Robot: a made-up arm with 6 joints.
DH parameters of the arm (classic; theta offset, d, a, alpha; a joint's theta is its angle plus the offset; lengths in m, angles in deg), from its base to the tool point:
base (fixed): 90 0.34 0.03 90
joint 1: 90 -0.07 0.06 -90
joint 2: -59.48 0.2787 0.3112 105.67
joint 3: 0 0.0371 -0.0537 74.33
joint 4: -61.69 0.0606 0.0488 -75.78
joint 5: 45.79 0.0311 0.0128 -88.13
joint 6: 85.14 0.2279 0.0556 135
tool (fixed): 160.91 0.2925 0 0
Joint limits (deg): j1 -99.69..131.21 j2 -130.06..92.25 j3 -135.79..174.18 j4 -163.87..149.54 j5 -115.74..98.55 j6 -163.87..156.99
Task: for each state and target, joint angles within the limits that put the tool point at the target. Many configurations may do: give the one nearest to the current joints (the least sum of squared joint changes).
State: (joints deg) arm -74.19 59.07 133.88 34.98 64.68 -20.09
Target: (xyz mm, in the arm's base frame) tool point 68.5 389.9 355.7
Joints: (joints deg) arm -99.69 50.24 134.81 50.37 78.28 -22.37
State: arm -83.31 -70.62 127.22 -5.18 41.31 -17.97
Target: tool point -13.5 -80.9 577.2
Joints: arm -85.67 -82.06 125.79 1.32 48.22 -26.20
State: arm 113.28 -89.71 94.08 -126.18 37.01 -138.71
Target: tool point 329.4 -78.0 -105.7
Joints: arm 50.26 -78.41 117.26 -93.23 34.31 -104.08
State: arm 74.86 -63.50 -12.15 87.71 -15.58 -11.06
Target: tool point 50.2 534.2 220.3
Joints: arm 111.14 -84.53 -7.75 84.21 -19.47 -13.24
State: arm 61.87 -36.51 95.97 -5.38 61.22 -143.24
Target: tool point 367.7 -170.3 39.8
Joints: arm 41.87 -16.55 98.78 22.26 56.03 -109.46
